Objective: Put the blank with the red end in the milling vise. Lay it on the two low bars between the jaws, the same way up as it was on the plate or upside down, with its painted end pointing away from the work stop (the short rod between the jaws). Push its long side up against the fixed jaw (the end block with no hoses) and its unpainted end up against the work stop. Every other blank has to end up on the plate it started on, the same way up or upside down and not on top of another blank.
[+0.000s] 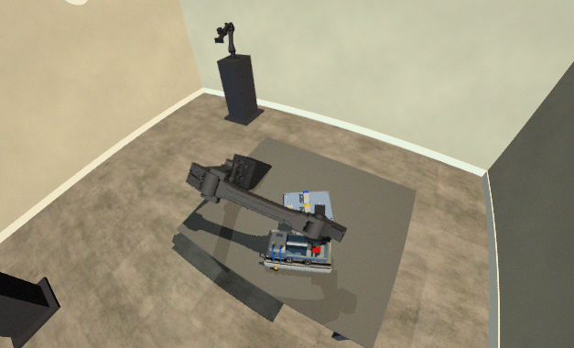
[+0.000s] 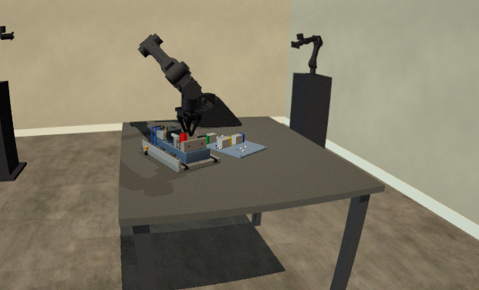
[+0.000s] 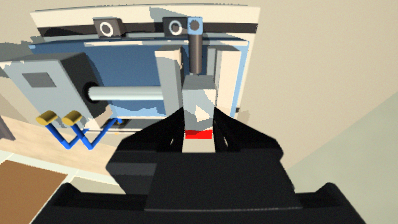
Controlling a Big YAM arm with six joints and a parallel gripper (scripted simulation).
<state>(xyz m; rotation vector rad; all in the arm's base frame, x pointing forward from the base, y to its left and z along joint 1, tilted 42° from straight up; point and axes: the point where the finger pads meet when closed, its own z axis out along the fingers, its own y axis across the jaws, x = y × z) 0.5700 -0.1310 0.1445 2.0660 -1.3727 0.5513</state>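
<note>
My gripper is now 20 mm above the grey bar with red end. From my hand the other things lie so: fixed jaw (20 mm ahead, 20 mm to the left, 40 mm below); then moving jaw (30 mm behind, 10 mm to the right, 40 mm below); then work stop rod (20 mm behind, 50 mm to the left, 30 mm below).
</note>
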